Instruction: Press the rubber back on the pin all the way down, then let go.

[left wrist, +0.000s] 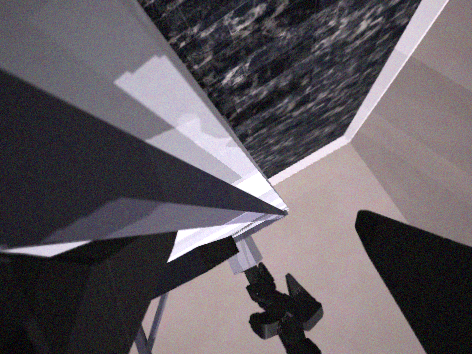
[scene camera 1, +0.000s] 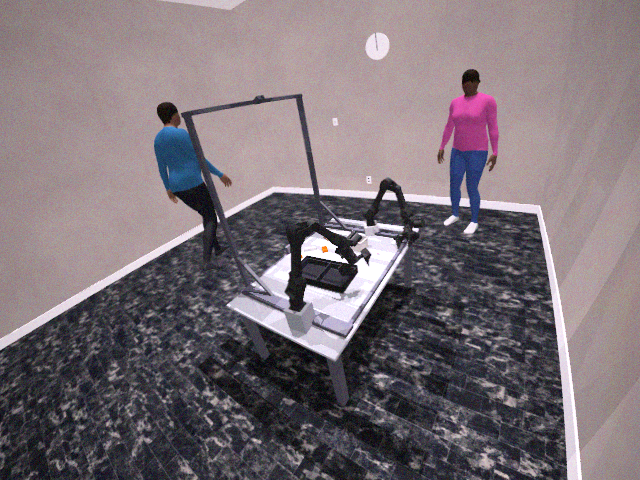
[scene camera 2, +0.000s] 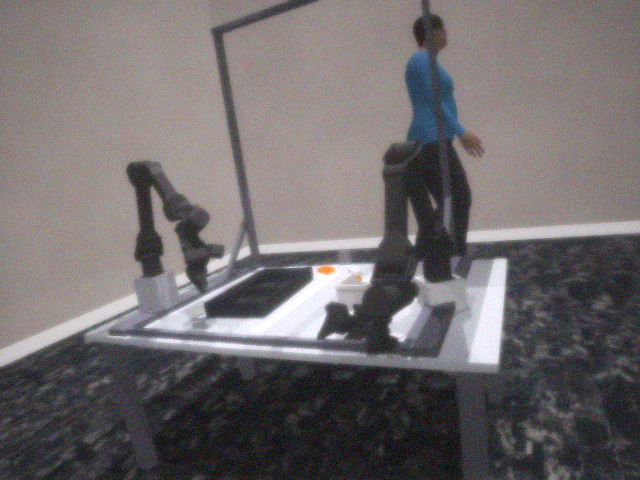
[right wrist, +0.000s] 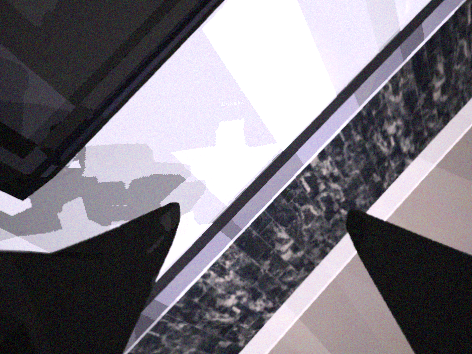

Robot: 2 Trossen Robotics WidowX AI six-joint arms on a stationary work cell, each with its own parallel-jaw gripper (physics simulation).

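Where they show: left gripper, fingertip midpoint: (left wrist: 267, 216) (scene camera 1: 403, 248) (scene camera 2: 330, 340); right gripper, fingertip midpoint: (left wrist: 272, 268) (scene camera 1: 361, 271) (scene camera 2: 204, 291) (right wrist: 262, 213); left arm's base, origin of the base link: (scene camera 1: 370, 224) (scene camera 2: 438, 278); right arm's base, origin of the base link: (scene camera 1: 297, 305) (scene camera 2: 153, 274).
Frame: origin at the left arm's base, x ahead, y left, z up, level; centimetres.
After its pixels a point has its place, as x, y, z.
The pin and its rubber back cannot be made out in any view. A small, blurred greyish thing (scene camera 2: 198, 321) lies on the table at the front left in scene camera 2; I cannot tell what it is. My right gripper (scene camera 1: 366, 256) (scene camera 2: 202, 288) @(62.2, -14.9, 4.3) (right wrist: 262, 213) @(62.2, -14.9, 4.3) is open and empty, above the table beside the black tray (scene camera 1: 341, 289) @(64.8, -27.1, -4.2) (scene camera 2: 222, 311) @(59.6, -23.3, -4.9) (right wrist: 125, 82) @(56.9, -22.8, -6.9). Faint small marks show on the white surface beyond its fingers in the right wrist view. My left gripper (scene camera 2: 347, 336) (left wrist: 267, 216) @(33.0, 15.6, -4.0) is open and empty, low near the table's front edge.
A white bin (scene camera 1: 360, 243) @(26.1, -11.3, 0.1) (scene camera 2: 350, 295) @(22.7, -8.5, -2.6) stands near the left arm. An orange thing (scene camera 1: 324, 249) (scene camera 2: 326, 269) lies behind the tray. A tall grey frame (scene camera 1: 308, 147) @(-21.1, -37.5, 59.6) (scene camera 2: 233, 121) @(47.7, -84.9, 57.7) rises at the table's back. One person in blue (scene camera 1: 178, 157) (scene camera 2: 421, 95) stands behind it.
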